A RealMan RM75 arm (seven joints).
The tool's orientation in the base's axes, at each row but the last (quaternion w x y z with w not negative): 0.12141, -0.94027, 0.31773, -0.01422; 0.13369, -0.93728, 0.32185, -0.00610; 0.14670, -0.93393, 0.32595, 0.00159; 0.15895, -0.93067, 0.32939, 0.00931; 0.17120, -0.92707, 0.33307, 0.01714; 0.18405, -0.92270, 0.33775, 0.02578; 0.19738, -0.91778, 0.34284, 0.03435; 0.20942, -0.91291, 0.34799, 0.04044; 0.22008, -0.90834, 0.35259, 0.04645; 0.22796, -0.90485, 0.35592, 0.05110
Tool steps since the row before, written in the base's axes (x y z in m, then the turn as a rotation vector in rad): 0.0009, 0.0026, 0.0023, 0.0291, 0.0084, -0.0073; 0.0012, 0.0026, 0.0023, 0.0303, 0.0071, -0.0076; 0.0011, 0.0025, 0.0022, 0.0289, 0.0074, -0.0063; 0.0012, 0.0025, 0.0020, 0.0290, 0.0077, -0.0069; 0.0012, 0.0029, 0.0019, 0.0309, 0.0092, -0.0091; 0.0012, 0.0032, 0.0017, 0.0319, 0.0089, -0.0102; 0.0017, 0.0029, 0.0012, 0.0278, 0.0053, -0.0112; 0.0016, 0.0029, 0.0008, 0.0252, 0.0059, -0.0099; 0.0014, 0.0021, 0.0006, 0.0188, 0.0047, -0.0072; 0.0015, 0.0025, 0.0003, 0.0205, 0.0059, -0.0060
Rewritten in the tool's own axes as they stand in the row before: -0.0010, -0.0031, -0.0016, 0.0185, -0.0220, 0.0119; -0.0008, -0.0033, -0.0015, 0.0203, -0.0217, 0.0120; -0.0009, -0.0031, -0.0013, 0.0189, -0.0214, 0.0107; -0.0008, -0.0031, -0.0010, 0.0188, -0.0215, 0.0114; -0.0011, -0.0034, -0.0007, 0.0197, -0.0231, 0.0141; -0.0013, -0.0036, -0.0003, 0.0209, -0.0232, 0.0151; -0.0007, -0.0035, 0.0001, 0.0202, -0.0177, 0.0144; -0.0008, -0.0033, 0.0006, 0.0175, -0.0169, 0.0132; -0.0004, -0.0025, 0.0005, 0.0129, -0.0129, 0.0098; -0.0005, -0.0027, 0.0010, 0.0131, -0.0152, 0.0094
